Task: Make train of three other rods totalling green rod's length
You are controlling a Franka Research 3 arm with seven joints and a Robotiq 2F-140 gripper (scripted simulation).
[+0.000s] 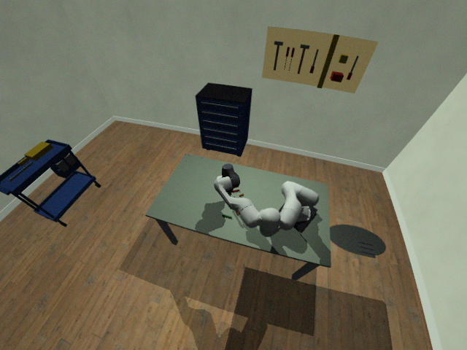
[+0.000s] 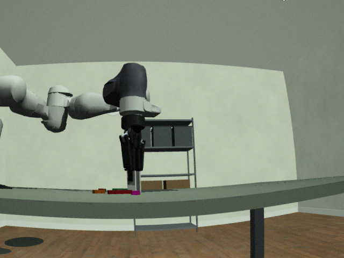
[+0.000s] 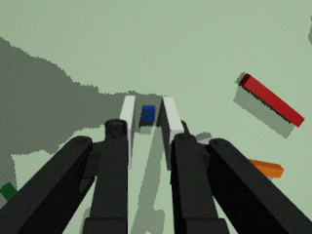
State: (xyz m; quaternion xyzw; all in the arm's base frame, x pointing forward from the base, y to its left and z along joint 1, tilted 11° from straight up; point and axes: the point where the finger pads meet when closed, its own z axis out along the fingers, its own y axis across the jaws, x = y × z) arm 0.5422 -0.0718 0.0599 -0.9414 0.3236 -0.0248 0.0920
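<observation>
Right now my hand is 30 mm above the blue rod. The rest, counted from my hand: grey rod: 50 mm behind, 20 mm to the right, 30 mm below; then magenta rod: 20 mm behind, 170 mm to the right, 30 mm below; then red rod: 50 mm behind, 90 mm to the right, 30 mm below.
</observation>
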